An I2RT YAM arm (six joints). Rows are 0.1 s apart.
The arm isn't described. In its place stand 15 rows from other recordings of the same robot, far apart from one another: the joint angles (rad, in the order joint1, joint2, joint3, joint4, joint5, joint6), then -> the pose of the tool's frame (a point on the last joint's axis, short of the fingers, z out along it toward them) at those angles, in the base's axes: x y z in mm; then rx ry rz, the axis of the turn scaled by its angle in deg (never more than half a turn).
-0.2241, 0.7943, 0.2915, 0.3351, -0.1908, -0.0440 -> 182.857 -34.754 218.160 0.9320 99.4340 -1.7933
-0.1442, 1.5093, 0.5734, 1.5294, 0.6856, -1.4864 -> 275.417 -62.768 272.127 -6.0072 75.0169 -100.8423
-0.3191, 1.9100, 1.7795, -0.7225, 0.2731, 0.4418 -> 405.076 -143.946 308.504 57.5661 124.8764 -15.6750
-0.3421, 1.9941, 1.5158, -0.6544, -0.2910, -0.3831 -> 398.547 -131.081 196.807 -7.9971 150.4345 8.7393
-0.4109, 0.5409, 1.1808, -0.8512, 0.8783, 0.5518 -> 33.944 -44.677 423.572 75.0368 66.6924 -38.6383
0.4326, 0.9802, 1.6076, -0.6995, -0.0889, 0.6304 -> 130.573 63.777 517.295 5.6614 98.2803 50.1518
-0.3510, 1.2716, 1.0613, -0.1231, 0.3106, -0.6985 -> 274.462 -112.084 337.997 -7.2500 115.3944 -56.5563
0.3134, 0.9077, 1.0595, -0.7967, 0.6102, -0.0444 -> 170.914 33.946 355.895 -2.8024 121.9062 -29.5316
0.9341, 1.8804, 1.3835, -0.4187, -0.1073, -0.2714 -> 241.329 332.789 214.159 -84.2136 117.7126 23.3474
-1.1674, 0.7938, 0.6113, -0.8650, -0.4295, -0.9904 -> 68.541 -122.828 224.147 4.3339 143.6605 -19.0864
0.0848, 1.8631, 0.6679, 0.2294, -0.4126, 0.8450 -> 300.105 39.837 72.704 47.1316 144.7000 49.6548
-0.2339, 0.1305, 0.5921, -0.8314, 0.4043, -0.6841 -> 45.775 -25.302 272.119 -10.0136 116.6296 -56.4737
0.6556, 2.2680, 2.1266, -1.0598, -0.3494, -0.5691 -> 372.529 301.879 240.575 -94.6574 125.7298 29.0074
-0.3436, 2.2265, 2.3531, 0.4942, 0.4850, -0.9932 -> 467.289 -184.820 474.570 8.0322 64.6862 -82.1906
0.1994, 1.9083, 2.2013, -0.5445, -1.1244, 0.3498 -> 396.695 112.927 468.572 -40.2184 100.9017 79.7069
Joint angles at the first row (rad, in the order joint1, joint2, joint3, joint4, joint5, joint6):
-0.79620 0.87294 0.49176 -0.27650 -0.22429 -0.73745
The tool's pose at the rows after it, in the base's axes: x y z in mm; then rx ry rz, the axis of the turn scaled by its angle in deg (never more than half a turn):
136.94 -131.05 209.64 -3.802 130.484 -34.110
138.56 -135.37 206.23 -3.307 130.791 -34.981
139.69 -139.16 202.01 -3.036 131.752 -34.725
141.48 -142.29 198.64 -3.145 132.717 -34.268
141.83 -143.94 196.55 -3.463 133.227 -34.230
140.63 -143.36 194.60 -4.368 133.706 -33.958
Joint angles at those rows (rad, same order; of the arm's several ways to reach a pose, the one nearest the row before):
-0.80627 0.89593 0.48303 -0.24728 -0.23007 -0.75150
-0.81403 0.92272 0.47860 -0.21577 -0.22092 -0.75605
-0.82303 0.95201 0.47795 -0.20252 -0.22071 -0.76295
-0.82712 0.98087 0.48146 -0.19497 -0.22079 -0.77071
-0.83152 0.99421 0.48124 -0.19023 -0.22164 -0.78049
-0.83504 0.99330 0.47633 -0.19687 -0.22770 -0.79599

